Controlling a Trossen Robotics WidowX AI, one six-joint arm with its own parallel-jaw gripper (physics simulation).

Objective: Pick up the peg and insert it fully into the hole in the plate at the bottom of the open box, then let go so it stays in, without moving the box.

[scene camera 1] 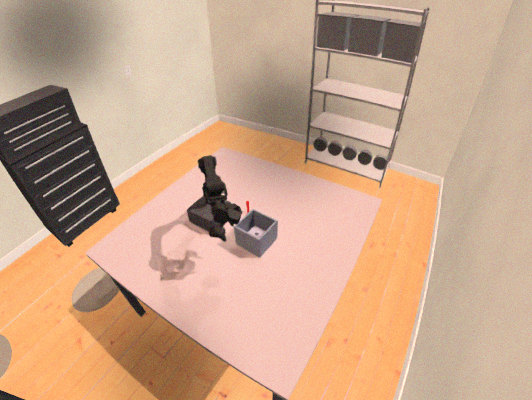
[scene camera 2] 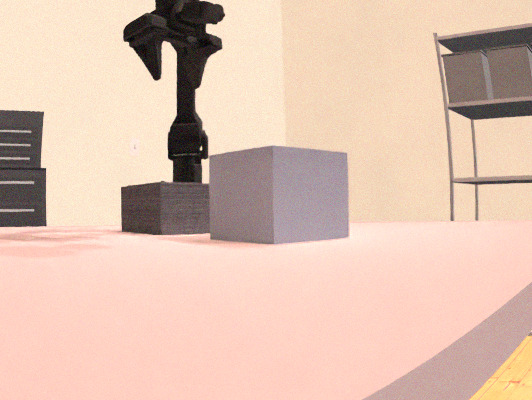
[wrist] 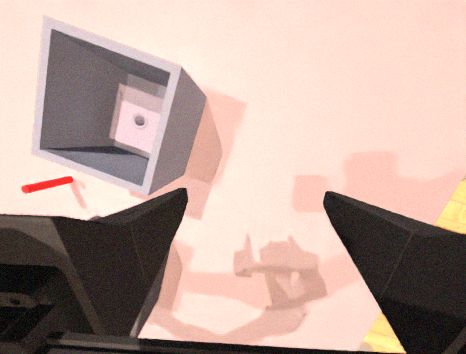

grey-blue box: scene camera 1; scene camera 2; wrist 79, 73
same spot on grey-blue box: (scene camera 2: 273, 195) = (scene camera 1: 259, 249)
